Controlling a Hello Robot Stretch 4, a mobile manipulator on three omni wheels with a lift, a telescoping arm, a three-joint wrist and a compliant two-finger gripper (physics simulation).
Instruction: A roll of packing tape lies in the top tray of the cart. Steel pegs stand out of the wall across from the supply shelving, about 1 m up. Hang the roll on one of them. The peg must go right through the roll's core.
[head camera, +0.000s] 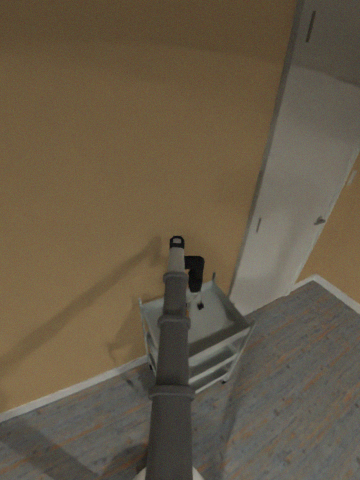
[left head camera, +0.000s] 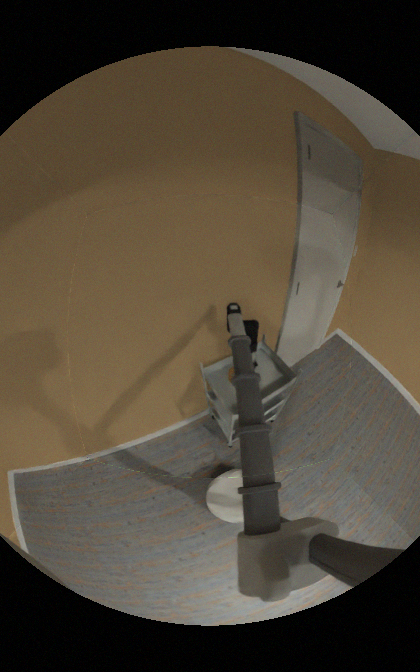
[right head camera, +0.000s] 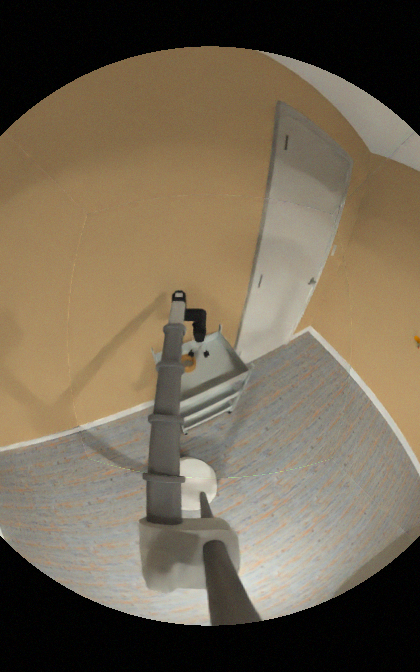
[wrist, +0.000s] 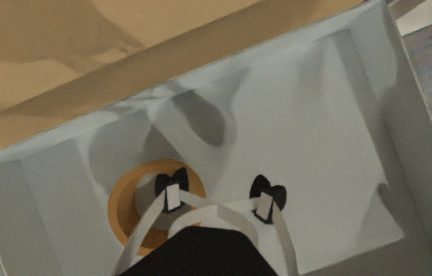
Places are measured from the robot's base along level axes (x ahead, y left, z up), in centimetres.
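Where they show: gripper, fingertip midpoint: (head camera: 191, 308) (wrist: 221, 186).
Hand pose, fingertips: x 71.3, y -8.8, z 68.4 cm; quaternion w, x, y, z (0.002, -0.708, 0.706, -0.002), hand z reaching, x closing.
Observation:
After its pixels a point has its place.
The roll of packing tape (left head camera: 231, 373) (right head camera: 193, 367) (wrist: 120, 205) {x 68.1, y 1.5, z 67.6 cm} is an orange ring lying flat in the top tray of the grey cart (head camera: 216, 343) {x 55.7, y -20.1, z 63.4 cm} (right head camera: 215, 386) (wrist: 320, 150) {x 75.6, y -19.7, z 63.5 cm}. The arm partly covers the roll in the head views. My gripper (right head camera: 199, 354) (wrist: 221, 186) {x 71.3, y -8.8, z 68.4 cm} points down over the tray with its fingers apart and nothing between them. In the wrist view the left fingertip overlaps the roll's core and the right fingertip is over tray floor, right of the roll. The exact height of the fingertips is hard to tell. The steel pegs do not show in these views.
The cart stands against the tan wall (head camera: 125, 150) {x 76.3, y 17.6, z 141.2 cm} (left head camera: 175, 250) (right head camera: 150, 240). A light grey door (head camera: 295, 165) {x 113.6, y -61.0, z 131.9 cm} (left head camera: 325, 240) (right head camera: 300, 215) is to its right. A small yellow thing (right head camera: 417, 340) shows at the right edge of the right head view. Lower cart shelves are below the tray.

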